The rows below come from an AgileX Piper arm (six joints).
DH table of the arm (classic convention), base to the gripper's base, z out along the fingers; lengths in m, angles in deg. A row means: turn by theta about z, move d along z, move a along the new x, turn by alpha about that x. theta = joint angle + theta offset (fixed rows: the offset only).
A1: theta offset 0  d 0.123  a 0  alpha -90
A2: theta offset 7.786  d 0  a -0.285  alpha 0
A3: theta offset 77.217  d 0  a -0.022  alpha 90
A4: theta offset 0  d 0.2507  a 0  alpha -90
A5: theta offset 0  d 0  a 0  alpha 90
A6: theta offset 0  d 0.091  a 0  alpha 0
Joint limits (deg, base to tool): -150..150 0..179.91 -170..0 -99.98..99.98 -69.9..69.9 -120..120
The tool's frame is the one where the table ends.
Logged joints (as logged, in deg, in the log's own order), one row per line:
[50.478, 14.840, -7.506, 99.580, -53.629, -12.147]
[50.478, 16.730, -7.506, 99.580, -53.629, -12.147]
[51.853, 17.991, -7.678, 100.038, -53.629, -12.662]
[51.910, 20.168, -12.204, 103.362, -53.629, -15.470]
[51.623, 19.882, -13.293, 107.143, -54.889, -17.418]
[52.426, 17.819, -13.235, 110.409, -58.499, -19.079]
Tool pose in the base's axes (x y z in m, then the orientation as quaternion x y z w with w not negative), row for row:
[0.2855, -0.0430, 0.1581, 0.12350, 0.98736, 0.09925, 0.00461]
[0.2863, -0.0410, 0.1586, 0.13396, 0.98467, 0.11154, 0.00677]
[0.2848, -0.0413, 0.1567, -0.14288, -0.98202, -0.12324, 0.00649]
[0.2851, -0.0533, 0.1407, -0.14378, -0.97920, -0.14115, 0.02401]
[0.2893, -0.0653, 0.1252, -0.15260, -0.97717, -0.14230, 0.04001]
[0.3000, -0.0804, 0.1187, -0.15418, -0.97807, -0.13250, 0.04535]
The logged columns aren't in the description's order. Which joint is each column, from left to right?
Columns, left to right: A5, A4, A6, A2, A3, A1.
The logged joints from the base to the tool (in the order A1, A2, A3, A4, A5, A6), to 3 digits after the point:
[-12.147, 99.580, -53.629, 14.840, 50.478, -7.506]
[-12.147, 99.580, -53.629, 16.730, 50.478, -7.506]
[-12.662, 100.038, -53.629, 17.991, 51.853, -7.678]
[-15.470, 103.362, -53.629, 20.168, 51.910, -12.204]
[-17.418, 107.143, -54.889, 19.882, 51.623, -13.293]
[-19.079, 110.409, -58.499, 17.819, 52.426, -13.235]

